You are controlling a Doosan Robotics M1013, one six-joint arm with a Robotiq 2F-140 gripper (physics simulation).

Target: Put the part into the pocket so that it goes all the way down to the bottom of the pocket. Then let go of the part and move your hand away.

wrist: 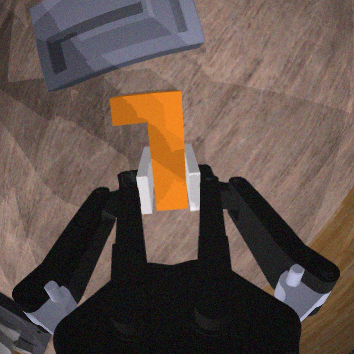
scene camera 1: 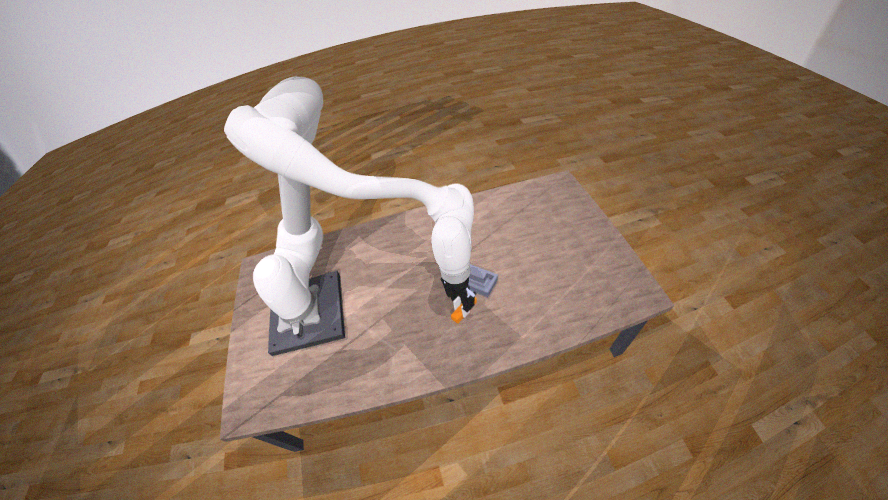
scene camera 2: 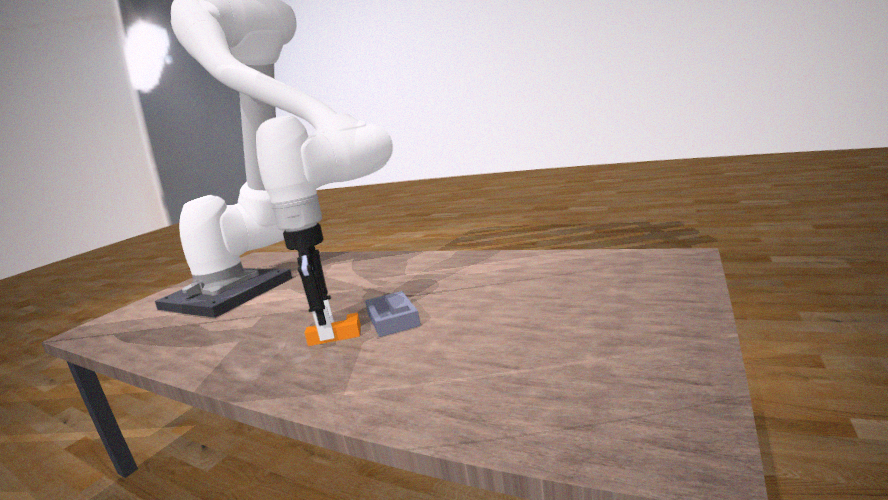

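Note:
The orange L-shaped part lies flat at table height, its short arm on the side nearer the block and pointing left in the wrist view. My gripper is shut on the part's long arm, a white pad against each side, near its free end. The blue-grey block with the pocket stands on the table a short way beyond the short arm, apart from the part. The block is cut off at the wrist view's top, and the arm partly hides it in scene camera 1.
The wooden table carries everything. The arm's dark base plate is at the table's base end, and its corner shows at the lower left of the wrist view. The table's edge shows at the wrist view's right.

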